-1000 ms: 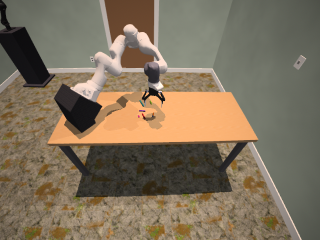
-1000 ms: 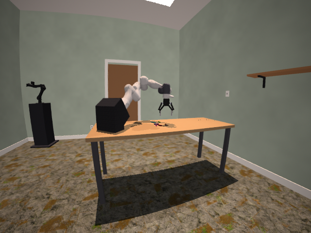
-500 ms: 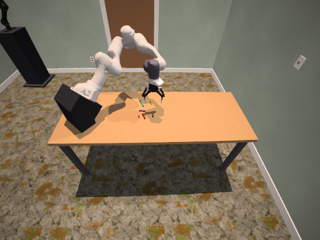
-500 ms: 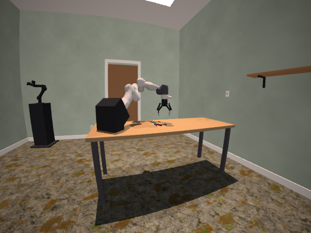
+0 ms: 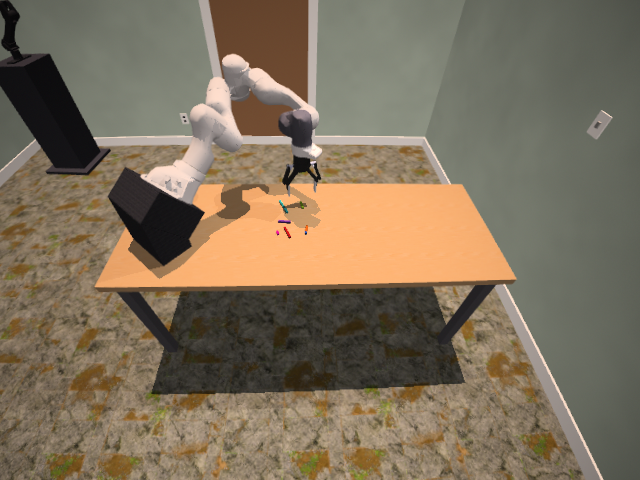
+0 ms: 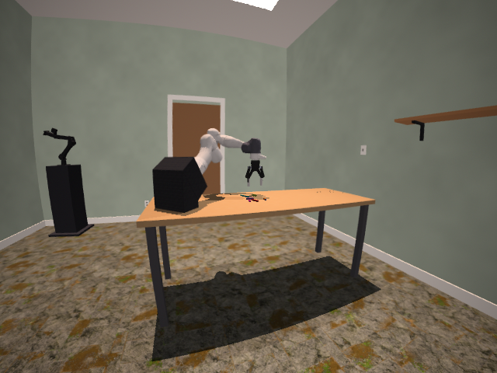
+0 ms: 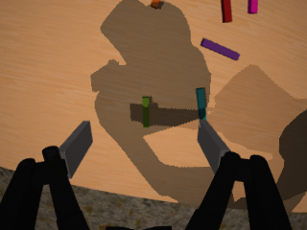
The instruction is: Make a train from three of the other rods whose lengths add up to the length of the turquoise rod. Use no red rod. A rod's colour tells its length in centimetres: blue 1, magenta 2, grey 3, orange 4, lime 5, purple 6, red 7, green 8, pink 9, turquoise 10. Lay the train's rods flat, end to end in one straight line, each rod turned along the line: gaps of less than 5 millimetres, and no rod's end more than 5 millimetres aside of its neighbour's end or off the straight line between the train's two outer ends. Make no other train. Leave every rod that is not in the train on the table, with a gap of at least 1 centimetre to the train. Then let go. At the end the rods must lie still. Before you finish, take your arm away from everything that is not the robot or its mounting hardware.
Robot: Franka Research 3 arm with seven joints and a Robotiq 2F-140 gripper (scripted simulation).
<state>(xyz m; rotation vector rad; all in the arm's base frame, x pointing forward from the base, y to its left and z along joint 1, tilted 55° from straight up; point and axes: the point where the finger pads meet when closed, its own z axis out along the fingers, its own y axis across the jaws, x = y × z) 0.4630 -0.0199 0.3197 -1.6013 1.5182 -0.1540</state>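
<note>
The lime rod is 10 cm below my hand. From my hand the other things lie so: purple rod 8 cm behind, 12 cm to the right, 10 cm below; turquoise rod 9 cm behind, 1 cm to the right, 10 cm below; orange rod 3 cm ahead, 16 cm to the right, 10 cm below.
</note>
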